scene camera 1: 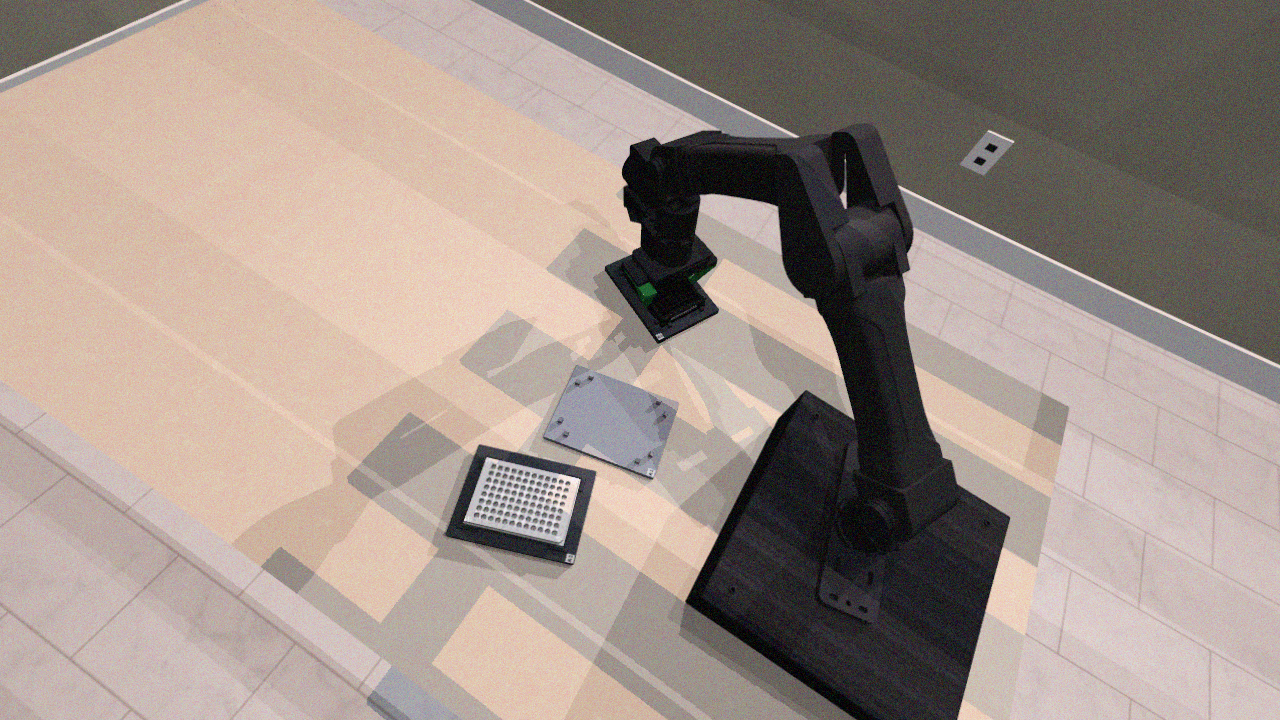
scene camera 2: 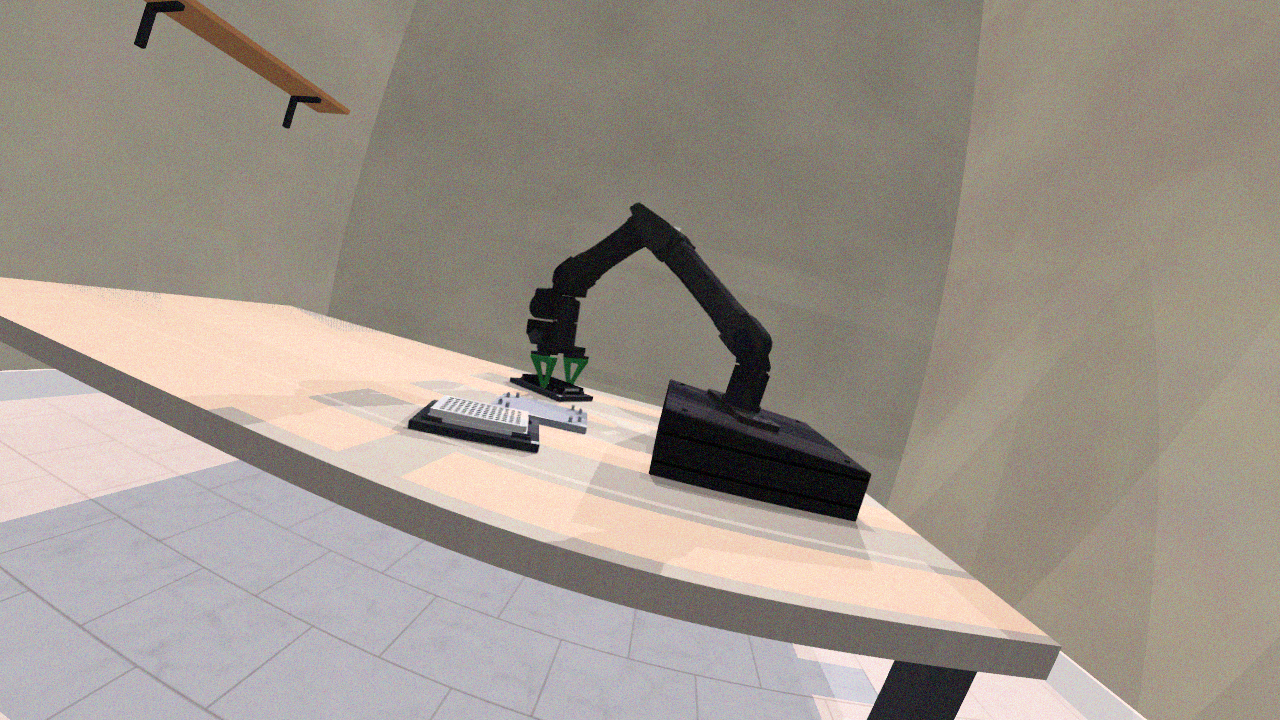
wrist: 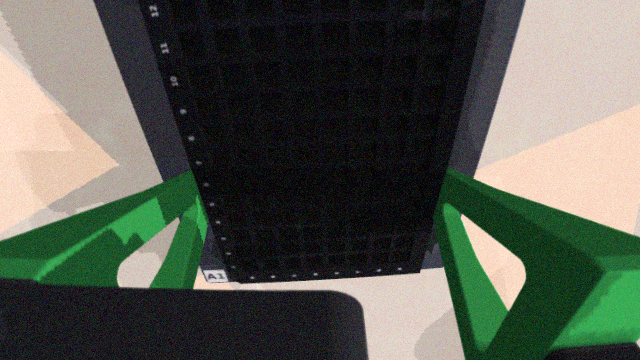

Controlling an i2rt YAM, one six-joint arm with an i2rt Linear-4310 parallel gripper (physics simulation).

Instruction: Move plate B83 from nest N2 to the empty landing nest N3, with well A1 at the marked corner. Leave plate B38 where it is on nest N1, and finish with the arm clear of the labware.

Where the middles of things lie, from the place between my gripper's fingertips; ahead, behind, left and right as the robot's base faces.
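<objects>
The black tray (scene camera 1: 675,298) is what I measure from here: my hand is 10 mm short of it, and 10 mm to the left of it as well.
</objects>
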